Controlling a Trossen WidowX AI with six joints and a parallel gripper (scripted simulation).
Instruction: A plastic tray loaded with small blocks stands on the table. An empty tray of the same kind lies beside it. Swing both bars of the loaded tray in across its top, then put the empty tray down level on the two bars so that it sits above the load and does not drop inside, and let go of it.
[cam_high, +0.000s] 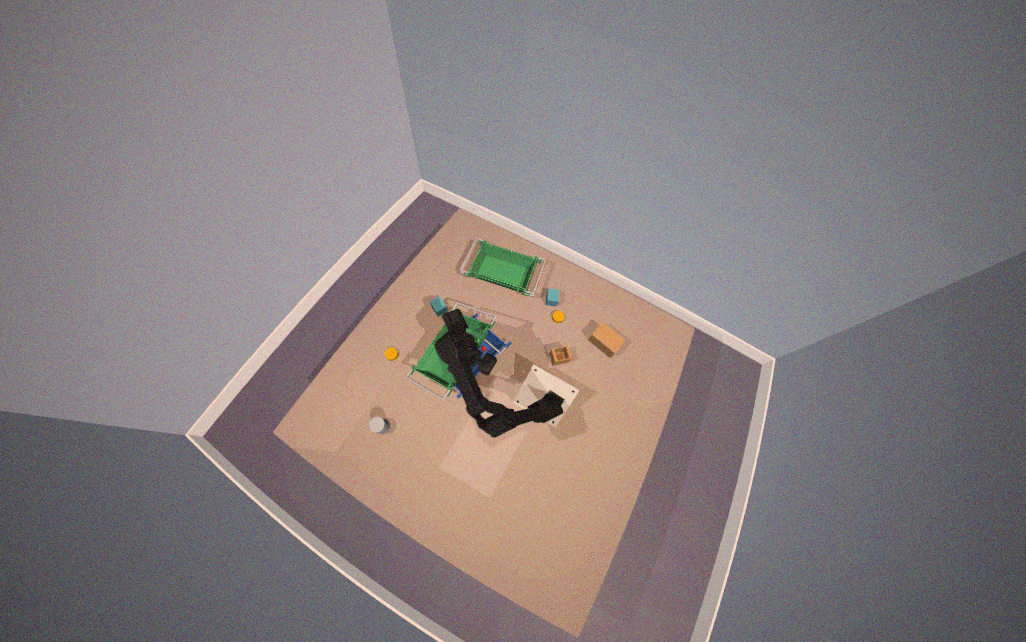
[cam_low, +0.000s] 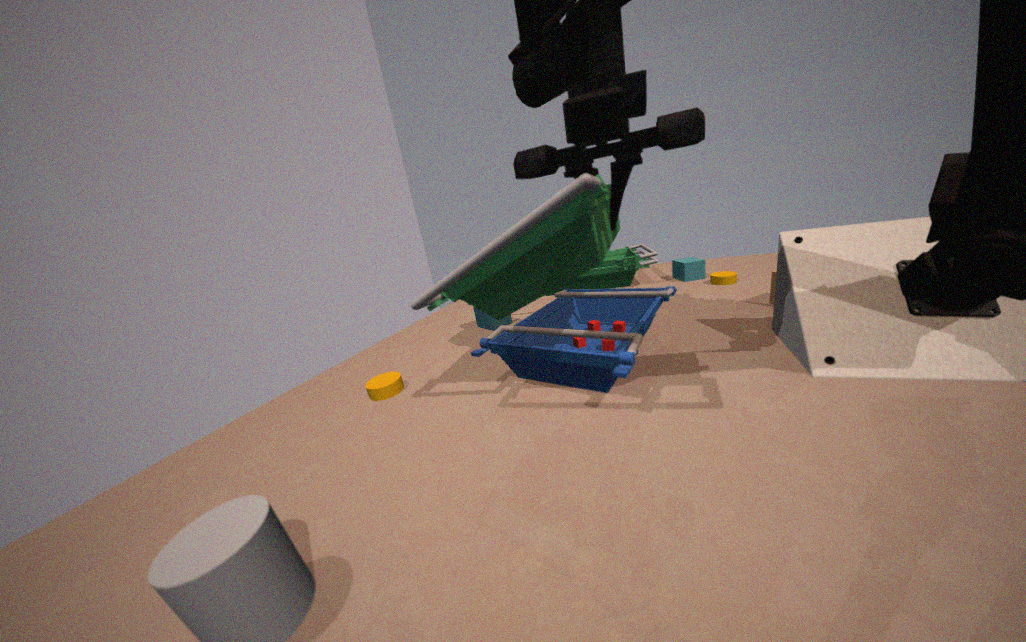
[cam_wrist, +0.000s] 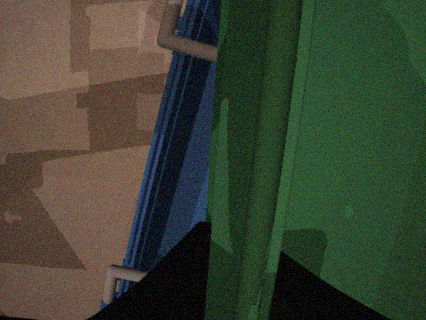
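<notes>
My gripper tip is now 7 cm short of the green tray and 1 cm below it. From my gripper tip the other things lie so: grey cylinder (36 cm to the left, 15 cm ahead, 14 cm below); small brown box (26 cm behind, 25 cm to the right, 16 cm below).
</notes>
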